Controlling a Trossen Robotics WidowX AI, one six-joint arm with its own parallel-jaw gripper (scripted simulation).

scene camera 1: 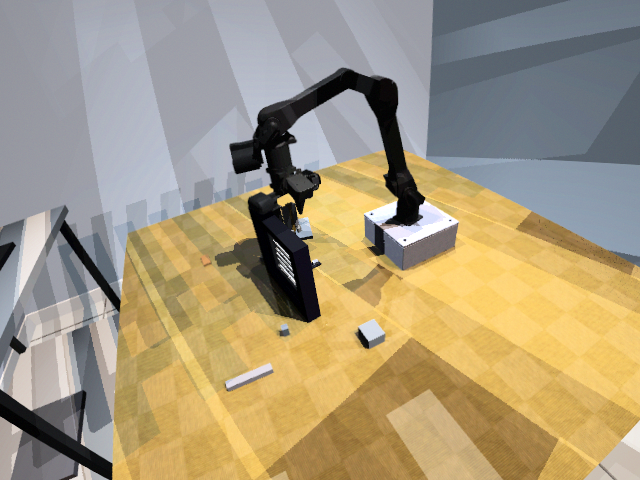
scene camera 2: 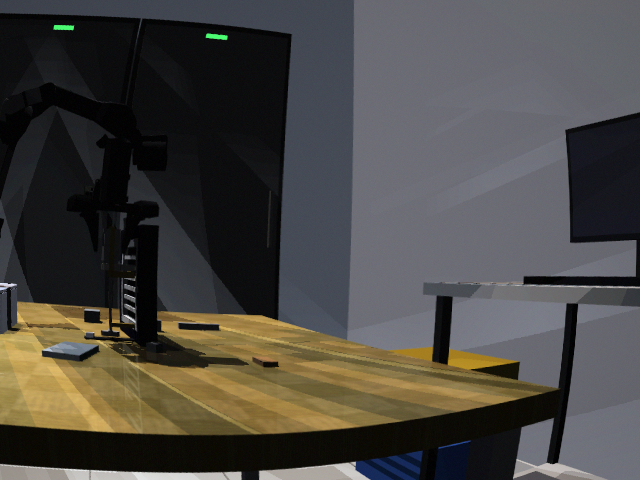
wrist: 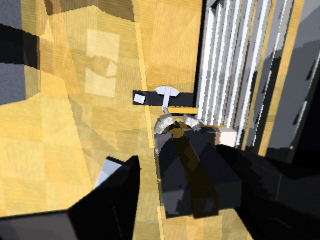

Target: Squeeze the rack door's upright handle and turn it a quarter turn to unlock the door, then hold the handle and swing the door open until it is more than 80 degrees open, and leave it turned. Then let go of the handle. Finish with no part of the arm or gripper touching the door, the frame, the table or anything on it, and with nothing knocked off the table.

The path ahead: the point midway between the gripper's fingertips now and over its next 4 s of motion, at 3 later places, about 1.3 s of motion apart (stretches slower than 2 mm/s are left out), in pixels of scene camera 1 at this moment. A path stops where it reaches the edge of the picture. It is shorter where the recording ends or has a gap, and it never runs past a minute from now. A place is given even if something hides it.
My gripper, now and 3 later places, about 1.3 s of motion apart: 291,219; 298,219; 334,217; 360,226
